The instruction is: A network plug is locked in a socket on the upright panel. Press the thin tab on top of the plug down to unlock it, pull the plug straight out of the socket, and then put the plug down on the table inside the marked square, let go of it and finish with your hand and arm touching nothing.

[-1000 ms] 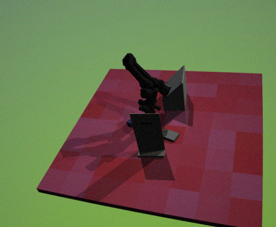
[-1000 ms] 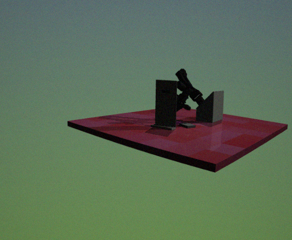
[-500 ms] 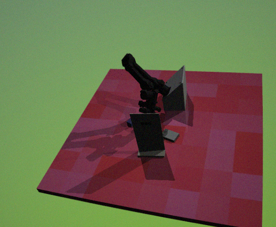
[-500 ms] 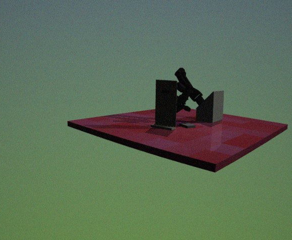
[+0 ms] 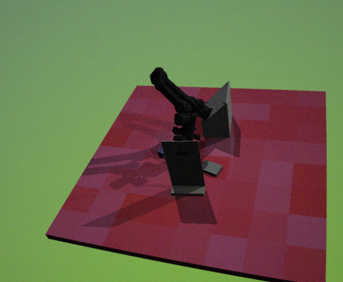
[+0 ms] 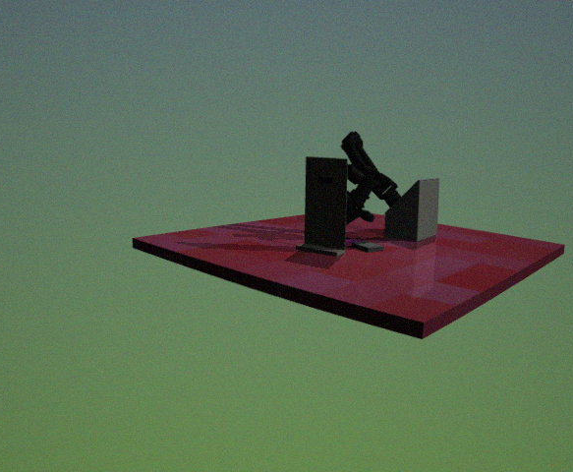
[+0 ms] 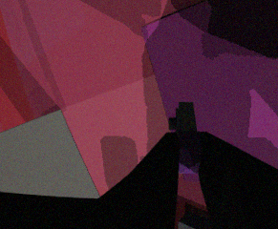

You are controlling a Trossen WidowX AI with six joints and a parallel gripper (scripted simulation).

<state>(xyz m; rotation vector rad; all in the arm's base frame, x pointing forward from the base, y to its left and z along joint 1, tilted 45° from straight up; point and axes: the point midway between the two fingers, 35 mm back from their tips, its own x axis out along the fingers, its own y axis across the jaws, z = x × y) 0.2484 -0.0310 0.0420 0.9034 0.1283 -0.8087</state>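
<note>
Right now my gripper tip is 10 mm past the purple marked square and 60 mm above it. From my gripper tip the other things lie so: purple network plug: right at my gripper tip; then grey upright panel: 180 mm ahead, 80 mm to the left, 90 mm above; then flat grey slab: 30 mm ahead, 150 mm to the left, 50 mm below.
</note>
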